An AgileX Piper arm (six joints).
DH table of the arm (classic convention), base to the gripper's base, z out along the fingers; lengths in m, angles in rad. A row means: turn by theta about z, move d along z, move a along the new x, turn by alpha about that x. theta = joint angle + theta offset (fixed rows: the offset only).
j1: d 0.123, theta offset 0, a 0, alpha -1.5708
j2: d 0, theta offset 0.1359, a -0.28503, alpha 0
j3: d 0, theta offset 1.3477, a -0.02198, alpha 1.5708
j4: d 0.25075, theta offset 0, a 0, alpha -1.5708
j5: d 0, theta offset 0, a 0, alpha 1.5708
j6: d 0.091, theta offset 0, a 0, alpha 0
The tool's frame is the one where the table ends.
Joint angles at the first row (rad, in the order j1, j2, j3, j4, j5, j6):
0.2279 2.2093 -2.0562 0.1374 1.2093 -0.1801
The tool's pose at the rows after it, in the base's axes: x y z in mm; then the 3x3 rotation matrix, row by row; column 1 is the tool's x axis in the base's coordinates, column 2 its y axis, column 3 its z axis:
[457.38, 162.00, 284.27], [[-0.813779, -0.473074, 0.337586], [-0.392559, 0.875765, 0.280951], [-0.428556, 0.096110, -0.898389]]
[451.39, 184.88, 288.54], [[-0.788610, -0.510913, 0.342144], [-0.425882, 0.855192, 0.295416], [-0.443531, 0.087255, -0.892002]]
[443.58, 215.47, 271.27], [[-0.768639, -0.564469, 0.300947], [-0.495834, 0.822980, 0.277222], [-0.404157, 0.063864, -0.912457]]
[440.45, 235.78, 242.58], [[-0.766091, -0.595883, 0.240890], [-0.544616, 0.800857, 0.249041], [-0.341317, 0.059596, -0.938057]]
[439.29, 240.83, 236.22], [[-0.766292, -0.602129, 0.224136], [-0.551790, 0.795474, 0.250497], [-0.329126, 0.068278, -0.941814]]
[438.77, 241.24, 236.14], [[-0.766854, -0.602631, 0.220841], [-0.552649, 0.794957, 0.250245], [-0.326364, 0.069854, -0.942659]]
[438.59, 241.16, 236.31], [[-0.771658, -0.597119, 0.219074], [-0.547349, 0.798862, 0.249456], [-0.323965, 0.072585, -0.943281]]
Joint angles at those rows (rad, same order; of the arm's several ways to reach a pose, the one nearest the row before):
0.3095 2.2093 -2.1913 0.1764 1.2196 -0.1894
0.3596 2.2191 -2.2239 0.1668 1.2234 -0.1802
0.4287 2.2562 -2.2296 0.1351 1.2313 -0.1781
0.4710 2.3109 -2.2256 0.1194 1.2389 -0.1781
0.4799 2.3237 -2.2256 0.1259 1.2401 -0.1781
0.4809 2.3237 -2.2256 0.1268 1.2432 -0.1776
0.4809 2.3237 -2.2265 0.1268 1.2461 -0.1702

